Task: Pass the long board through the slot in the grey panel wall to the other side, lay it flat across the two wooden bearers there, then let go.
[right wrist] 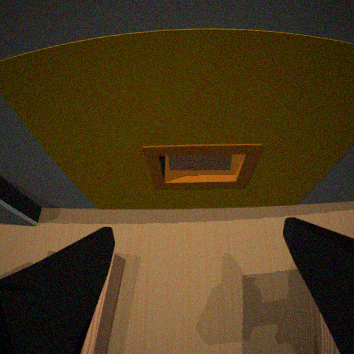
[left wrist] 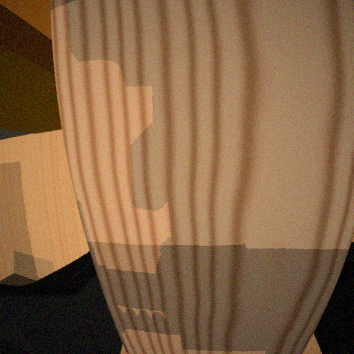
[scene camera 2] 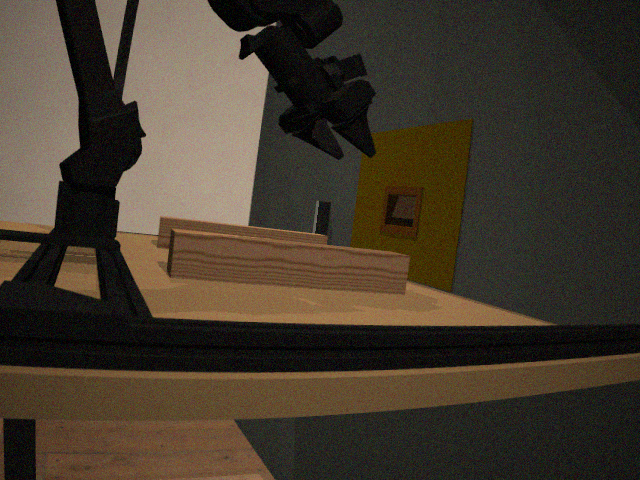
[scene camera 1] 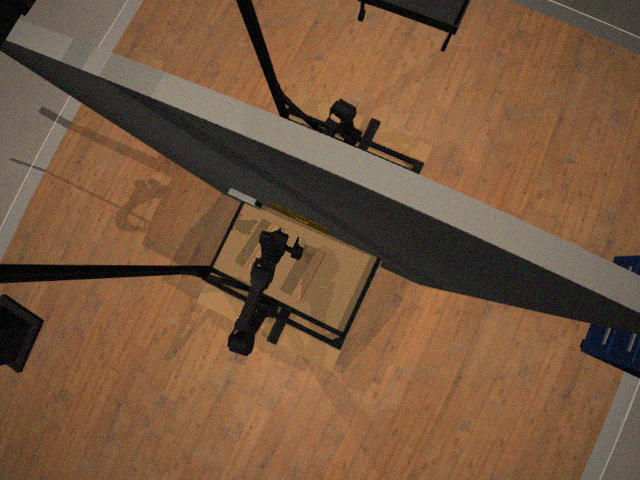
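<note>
The long board (left wrist: pixel 218 147) fills the left wrist view, with pale wood grain running along it. My left gripper is shut on it, and the board hides the fingers. The yellow patch (scene camera 2: pixel 442 181) (right wrist: pixel 105 105) on the grey panel wall (scene camera 1: pixel 366 171) (scene camera 2: pixel 509 143) has a framed slot (scene camera 2: pixel 390 226) (right wrist: pixel 151 165). A greyish wood end (right wrist: pixel 200 161) (scene camera 2: pixel 408 208) shows inside the slot. Two wooden bearers (scene camera 2: pixel 285 264) (scene camera 2: pixel 242 231) lie side by side on the table (scene camera 2: pixel 318 305). My right gripper (scene camera 2: pixel 349 145) (right wrist: pixel 199 232) (scene camera 1: pixel 295 249) is open and empty. It hangs above the bearers and faces the slot.
A thin upright grey plate (scene camera 2: pixel 323 216) (scene camera 1: pixel 242 196) stands by the wall, left of the yellow patch. The table's black frame (scene camera 2: pixel 318 343) runs along the near edge. The right arm's base (scene camera 2: pixel 104 167) stands at the left. The wall splits the room across scene camera 1.
</note>
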